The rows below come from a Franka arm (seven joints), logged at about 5 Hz.
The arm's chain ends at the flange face. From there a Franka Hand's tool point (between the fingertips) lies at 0.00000 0.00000 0.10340 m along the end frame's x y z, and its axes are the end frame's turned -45 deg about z.
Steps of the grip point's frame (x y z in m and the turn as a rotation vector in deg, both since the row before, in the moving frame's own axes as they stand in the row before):
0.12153 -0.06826 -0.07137 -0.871 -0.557 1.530
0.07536 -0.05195 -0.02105 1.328 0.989 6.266
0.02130 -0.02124 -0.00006 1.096 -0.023 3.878
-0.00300 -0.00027 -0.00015 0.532 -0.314 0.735
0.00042 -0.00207 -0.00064 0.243 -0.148 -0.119
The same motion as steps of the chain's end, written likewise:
0.03729 -0.13603 -0.07135 -1.010 0.222 1.530
0.01682 -0.08705 -0.02101 1.638 -0.240 6.266
0.00142 -0.02866 -0.00004 0.759 -0.791 3.878
-0.00123 0.00222 -0.00014 0.154 -0.598 0.735
-0.00067 -0.00164 -0.00064 0.067 -0.276 -0.119

